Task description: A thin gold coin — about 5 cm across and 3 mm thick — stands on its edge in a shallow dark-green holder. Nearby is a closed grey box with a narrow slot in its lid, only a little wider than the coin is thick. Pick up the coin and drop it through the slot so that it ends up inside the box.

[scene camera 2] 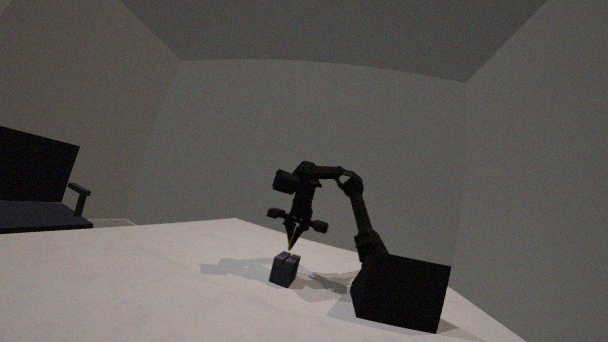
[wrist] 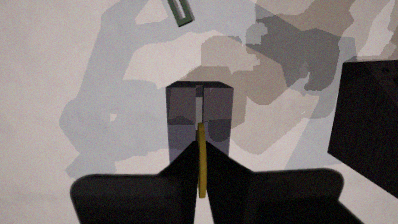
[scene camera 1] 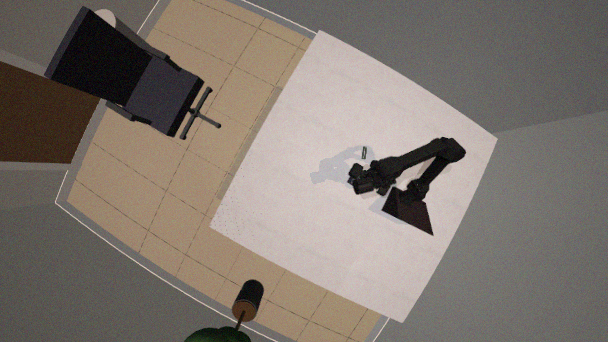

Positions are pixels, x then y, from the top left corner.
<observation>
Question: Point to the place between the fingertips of my gripper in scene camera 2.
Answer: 290,247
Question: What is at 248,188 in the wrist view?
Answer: My gripper.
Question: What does my gripper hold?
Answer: A gold coin.
</observation>
